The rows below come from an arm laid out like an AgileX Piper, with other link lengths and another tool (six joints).
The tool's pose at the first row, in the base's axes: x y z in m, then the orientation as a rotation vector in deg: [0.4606, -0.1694, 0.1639, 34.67, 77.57, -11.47]
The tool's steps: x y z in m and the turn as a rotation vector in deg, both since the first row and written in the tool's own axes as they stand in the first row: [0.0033, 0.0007, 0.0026, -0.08, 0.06, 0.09]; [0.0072, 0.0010, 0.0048, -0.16, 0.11, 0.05]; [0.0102, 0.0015, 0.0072, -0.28, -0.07, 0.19]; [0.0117, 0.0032, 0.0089, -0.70, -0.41, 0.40]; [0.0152, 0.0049, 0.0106, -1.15, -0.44, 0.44]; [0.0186, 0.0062, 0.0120, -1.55, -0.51, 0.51]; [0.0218, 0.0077, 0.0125, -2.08, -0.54, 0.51]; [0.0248, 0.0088, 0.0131, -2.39, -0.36, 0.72]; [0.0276, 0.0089, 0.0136, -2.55, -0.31, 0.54]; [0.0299, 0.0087, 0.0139, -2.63, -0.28, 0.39]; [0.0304, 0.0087, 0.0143, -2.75, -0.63, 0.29]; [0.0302, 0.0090, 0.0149, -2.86, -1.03, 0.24]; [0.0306, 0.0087, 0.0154, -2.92, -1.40, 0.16]
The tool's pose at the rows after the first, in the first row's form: [0.4639, -0.1695, 0.1612, 34.67, 77.60, -11.33]; [0.4668, -0.1696, 0.1578, 34.59, 77.66, -11.29]; [0.4697, -0.1698, 0.1553, 34.55, 77.45, -11.14]; [0.4723, -0.1689, 0.1545, 34.28, 77.06, -10.78]; [0.4754, -0.1677, 0.1518, 33.92, 77.03, -10.45]; [0.4780, -0.1666, 0.1491, 33.62, 76.95, -10.14]; [0.4798, -0.1650, 0.1465, 33.18, 76.94, -9.78]; [0.4815, -0.1637, 0.1440, 33.09, 77.05, -9.35]; [0.4826, -0.1633, 0.1414, 32.84, 77.16, -9.37]; [0.4833, -0.1632, 0.1392, 32.68, 77.24, -9.43]; [0.4838, -0.1633, 0.1388, 32.45, 76.93, -9.53]; [0.4844, -0.1634, 0.1391, 32.26, 76.57, -9.60]; [0.4847, -0.1638, 0.1387, 32.10, 76.24, -9.73]
